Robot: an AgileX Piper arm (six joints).
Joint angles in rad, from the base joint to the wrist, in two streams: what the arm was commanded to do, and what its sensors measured. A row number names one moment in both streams.
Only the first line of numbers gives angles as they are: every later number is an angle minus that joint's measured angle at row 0.
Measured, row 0: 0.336, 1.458, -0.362, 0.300, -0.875, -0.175
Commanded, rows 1 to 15: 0.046, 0.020, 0.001, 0.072, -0.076, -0.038; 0.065, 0.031, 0.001, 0.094, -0.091, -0.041; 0.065, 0.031, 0.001, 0.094, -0.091, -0.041; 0.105, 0.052, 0.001, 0.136, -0.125, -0.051; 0.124, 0.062, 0.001, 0.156, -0.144, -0.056; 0.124, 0.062, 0.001, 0.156, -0.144, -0.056; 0.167, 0.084, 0.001, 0.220, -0.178, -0.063; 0.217, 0.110, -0.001, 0.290, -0.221, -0.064; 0.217, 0.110, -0.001, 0.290, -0.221, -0.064; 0.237, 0.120, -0.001, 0.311, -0.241, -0.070; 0.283, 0.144, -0.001, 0.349, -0.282, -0.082; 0.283, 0.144, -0.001, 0.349, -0.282, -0.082; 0.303, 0.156, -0.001, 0.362, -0.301, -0.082; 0.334, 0.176, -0.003, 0.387, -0.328, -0.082; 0.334, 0.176, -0.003, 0.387, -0.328, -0.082
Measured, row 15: 0.295, 0.158, -0.001, 0.347, -0.268, -0.066
